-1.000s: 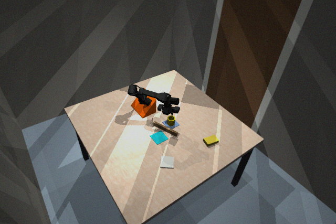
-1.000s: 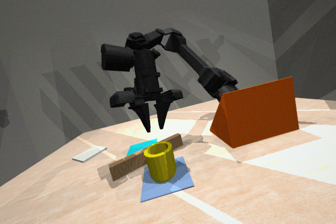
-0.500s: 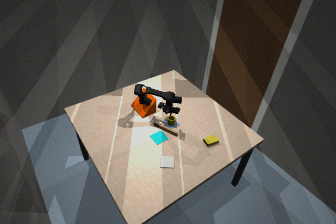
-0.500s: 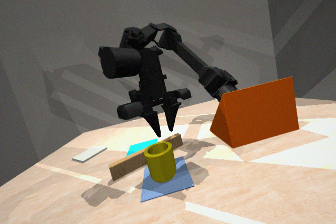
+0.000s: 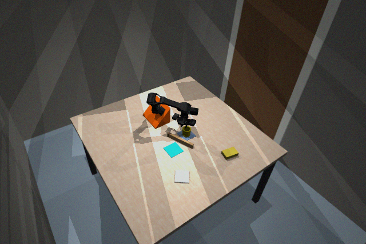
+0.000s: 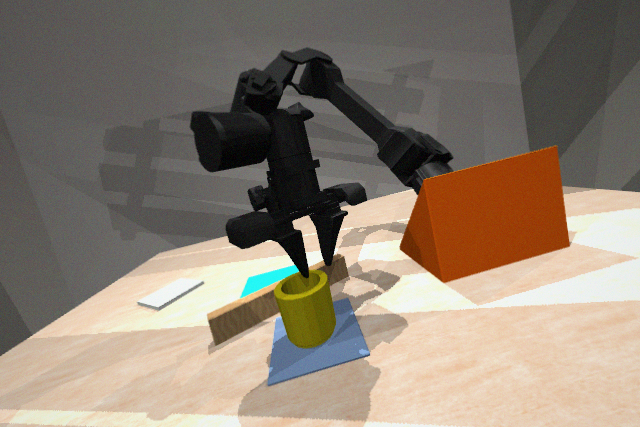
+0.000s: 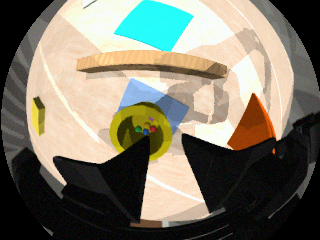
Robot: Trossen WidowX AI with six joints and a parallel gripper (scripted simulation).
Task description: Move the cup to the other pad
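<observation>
Right now my gripper tip is 4 cm above the yellow cup, 2 cm short of it and 1 cm to the right of it. The rest, counted from my gripper tip: cyan pad: 17 cm to the right, 9 cm ahead, 8 cm below; blue pad: 8 cm below, 2 cm ahead, 1 cm to the left; low wooden bar: 8 cm to the right, 7 cm below, 6 cm ahead.
</observation>
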